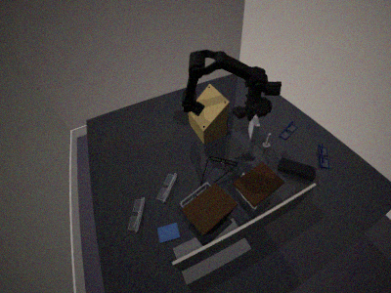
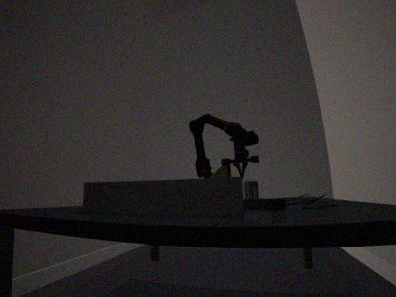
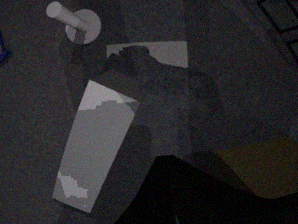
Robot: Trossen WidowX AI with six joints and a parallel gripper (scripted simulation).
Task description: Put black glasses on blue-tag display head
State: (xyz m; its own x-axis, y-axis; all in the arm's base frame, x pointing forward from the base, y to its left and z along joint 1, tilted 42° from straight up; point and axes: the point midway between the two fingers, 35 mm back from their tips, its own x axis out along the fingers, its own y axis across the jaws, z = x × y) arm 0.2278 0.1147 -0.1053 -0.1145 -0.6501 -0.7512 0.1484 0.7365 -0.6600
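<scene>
My gripper tip is 4 cm to the right of the grey-white block and 7 cm above it. The rest, counted from my gripper tip: dark case 30 cm ahead, 4 cm to the left, 11 cm below; then brown display head 21 cm ahead, 42 cm to the right, 7 cm below; then long white bar 36 cm ahead, 33 cm to the right, 7 cm below.
</scene>
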